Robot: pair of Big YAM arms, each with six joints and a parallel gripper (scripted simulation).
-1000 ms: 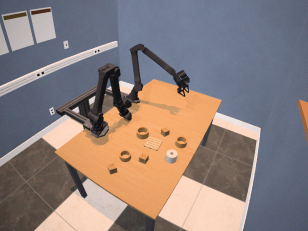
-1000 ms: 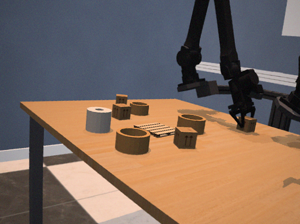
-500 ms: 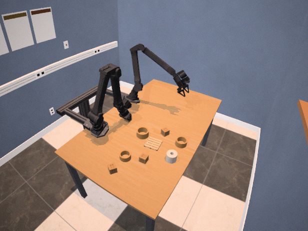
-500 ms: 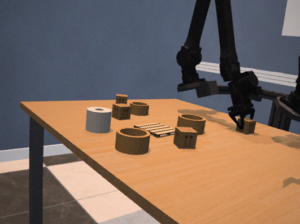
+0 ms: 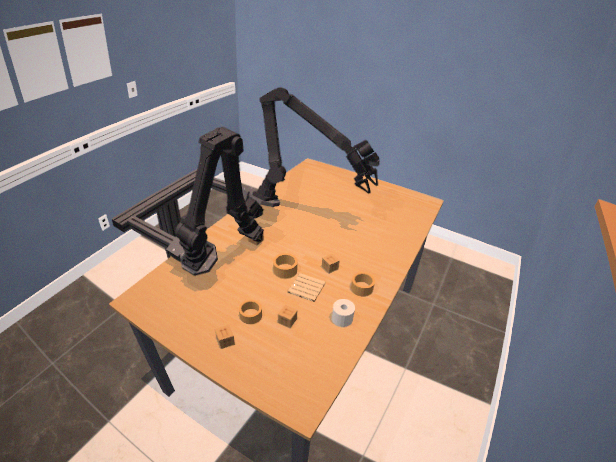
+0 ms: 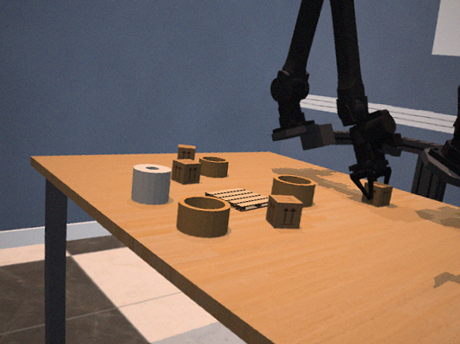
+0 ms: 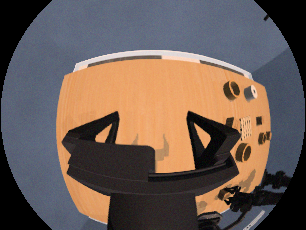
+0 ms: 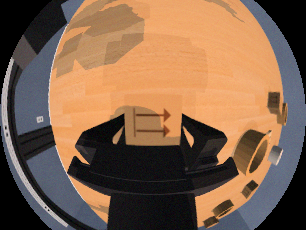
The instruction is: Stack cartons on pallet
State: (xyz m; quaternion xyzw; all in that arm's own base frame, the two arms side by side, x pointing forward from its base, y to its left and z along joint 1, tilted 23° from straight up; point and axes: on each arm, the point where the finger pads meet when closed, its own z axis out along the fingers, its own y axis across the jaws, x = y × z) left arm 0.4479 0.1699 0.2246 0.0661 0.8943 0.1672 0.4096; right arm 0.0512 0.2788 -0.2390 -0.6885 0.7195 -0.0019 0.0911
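Right now my right hand is 390 mm short of the brown carton. The rest, counted from my right hand: wooden pallet: 350 mm ahead, 160 mm to the right, 20 mm below.
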